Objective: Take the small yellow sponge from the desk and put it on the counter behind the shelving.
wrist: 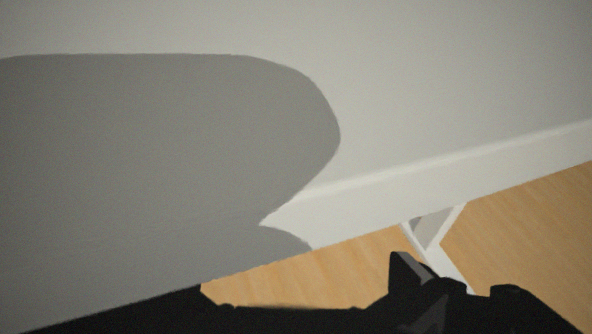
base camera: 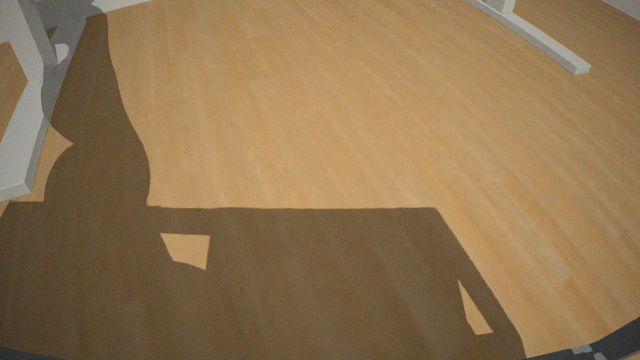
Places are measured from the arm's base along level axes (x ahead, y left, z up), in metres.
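Pixels of known places: gripper, between the fingertips: (wrist: pixel 294 270).
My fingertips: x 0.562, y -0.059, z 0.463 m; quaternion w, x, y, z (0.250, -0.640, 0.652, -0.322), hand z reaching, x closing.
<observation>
Behind a point stands the place of what it marks.
In the wrist view a white desk top (wrist: pixel 395 90) @(x 0.571, y -0.081, z 0.554 m) fills most of the frame, with a broad grey shadow over its left half. Its front edge (wrist: pixel 395 195) @(x 0.539, y -0.075, z 0.545 m) runs diagonally, and a crossed white leg (wrist: pixel 435 250) shows below it. My gripper (wrist: pixel 294 270) @(x 0.562, y -0.059, z 0.463 m) is open and empty, low in the frame in front of the desk's edge and over the wooden floor. Only its right fingertip (wrist: pixel 403 264) @(x 0.551, y -0.099, z 0.489 m) stands out clearly.
The base camera shows wooden floor (base camera: pixel 348 124) @(x 0.536, y -0.068, z -0.396 m) with my own dark shadow across the lower part. A white furniture foot (base camera: pixel 21 124) lies at the left edge, and another white beam (base camera: pixel 541 42) lies at the top right.
</observation>
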